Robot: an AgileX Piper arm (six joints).
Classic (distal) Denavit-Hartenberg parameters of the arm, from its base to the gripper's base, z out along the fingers. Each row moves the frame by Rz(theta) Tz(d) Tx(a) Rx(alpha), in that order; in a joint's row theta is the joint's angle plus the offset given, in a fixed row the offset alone. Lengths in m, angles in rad.
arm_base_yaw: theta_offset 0, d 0.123, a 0, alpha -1.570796
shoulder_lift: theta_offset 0.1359, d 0, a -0.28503, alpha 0
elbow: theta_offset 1.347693, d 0, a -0.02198, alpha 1.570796
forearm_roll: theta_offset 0, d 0.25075, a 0, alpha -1.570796
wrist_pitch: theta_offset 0, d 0, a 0, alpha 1.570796
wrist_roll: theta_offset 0, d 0.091, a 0, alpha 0
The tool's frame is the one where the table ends.
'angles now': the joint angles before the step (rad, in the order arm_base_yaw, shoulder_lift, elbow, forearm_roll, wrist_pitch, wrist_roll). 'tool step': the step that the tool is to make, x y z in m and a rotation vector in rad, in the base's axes. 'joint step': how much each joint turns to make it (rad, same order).
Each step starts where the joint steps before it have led.
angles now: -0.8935 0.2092 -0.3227 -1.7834 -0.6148 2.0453
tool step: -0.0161 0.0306 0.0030 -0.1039 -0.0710 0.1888
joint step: 0.1332 -0.1351 -0.0001 -0.0002 -0.0595 -0.0031
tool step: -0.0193 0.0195 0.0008 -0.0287 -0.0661 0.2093
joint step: 0.1932 -0.0906 -0.0001 -0.0005 -0.0126 0.0300
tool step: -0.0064 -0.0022 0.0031 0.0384 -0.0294 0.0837
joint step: 0.1563 0.0000 0.0000 -0.0004 0.0855 0.0173
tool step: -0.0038 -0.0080 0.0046 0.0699 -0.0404 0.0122
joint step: 0.1235 0.0001 0.0003 0.0024 0.1342 0.0278
